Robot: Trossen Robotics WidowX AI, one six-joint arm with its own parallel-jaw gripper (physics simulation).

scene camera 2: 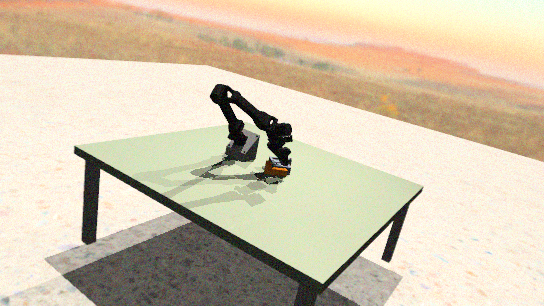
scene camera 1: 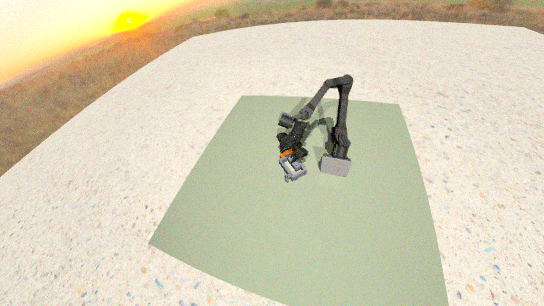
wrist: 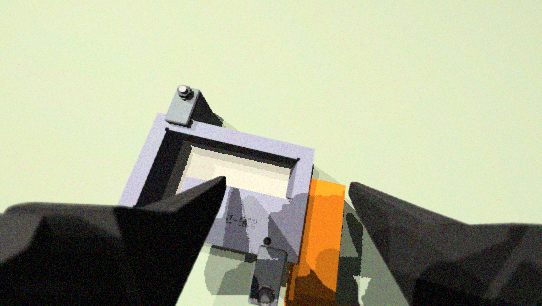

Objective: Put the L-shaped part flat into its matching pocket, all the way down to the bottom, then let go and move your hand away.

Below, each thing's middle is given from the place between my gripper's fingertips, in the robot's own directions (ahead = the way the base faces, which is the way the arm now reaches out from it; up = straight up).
Now: the orange L-shaped part (wrist: pixel 316 270) 1 cm behind my hand, 6 cm to the right of it and 2 cm below it.
